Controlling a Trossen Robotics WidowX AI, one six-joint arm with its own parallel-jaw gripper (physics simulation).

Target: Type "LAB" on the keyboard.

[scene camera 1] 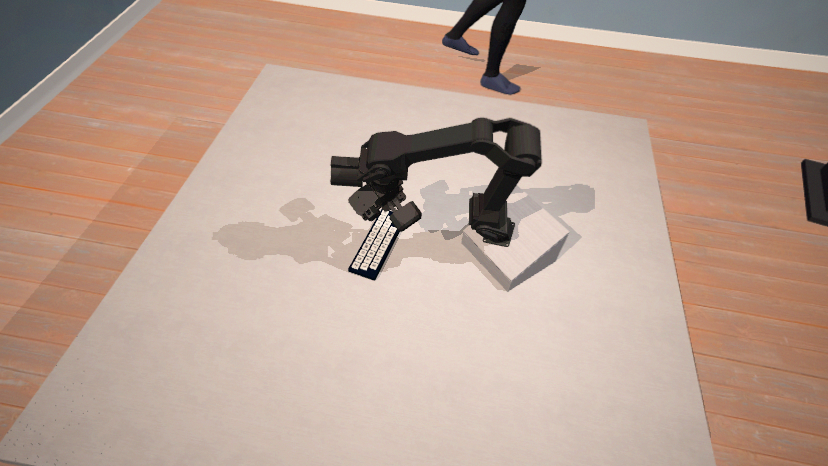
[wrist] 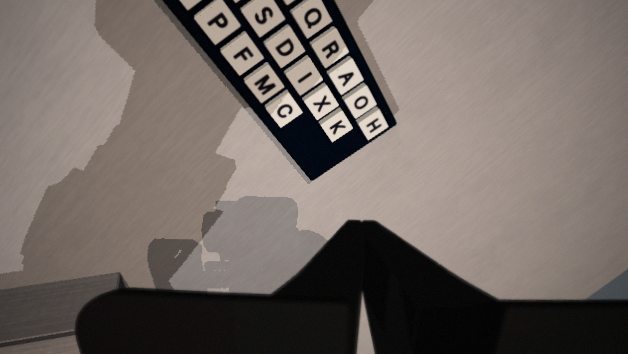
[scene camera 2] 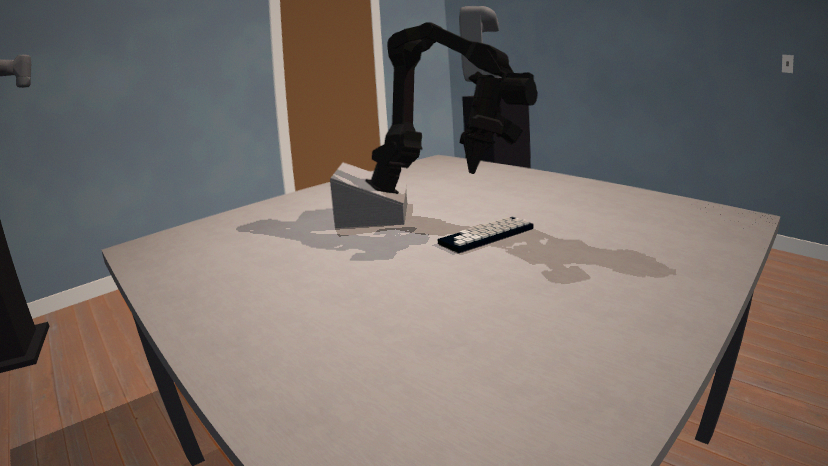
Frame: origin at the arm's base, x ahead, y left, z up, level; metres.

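Seen in the pictures: gripper, fingertip midpoint: [scene camera 1: 388,201] [wrist: 360,234] [scene camera 2: 471,173]; arm's base at its link origin: [scene camera 1: 499,232] [scene camera 2: 381,187].
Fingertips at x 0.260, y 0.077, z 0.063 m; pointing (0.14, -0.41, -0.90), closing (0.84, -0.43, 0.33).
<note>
Pixels of each thing's middle, then the offset from my fingertips to it. Level surfaces: height alone.
- dark blue keyboard at the middle of its body: [wrist: 266,19] [scene camera 2: 487,232] [scene camera 1: 378,242] 0.129 m down, 0.013 m ahead, 0.028 m left
- key at the middle of its body: [wrist: 345,75] 0.123 m down, 0.035 m ahead, 0.021 m right
- table at its surface level: 0.138 m down
A dark blue keyboard [scene camera 1: 374,246] [scene camera 2: 485,233] [wrist: 320,145] with several pale keys in three rows lies flat on the table. In the wrist view the A key [wrist: 346,77] sits in the right-hand row between R and O. The L and B keys do not show in the wrist view. My gripper [scene camera 2: 473,171] [wrist: 360,234] is shut and empty, its fingertips together. It hangs well above the table near the keyboard's end with the H and K keys. In scene camera 1 the gripper hides part of that end.
The arm stands on a grey wedge-shaped base block [scene camera 1: 524,243] [scene camera 2: 368,203] on the table [scene camera 1: 370,376] [scene camera 2: 434,347], beside the keyboard. A person's legs [scene camera 1: 499,43] show beyond the table. Another grey arm [scene camera 2: 470,52] stands behind in scene camera 2.
</note>
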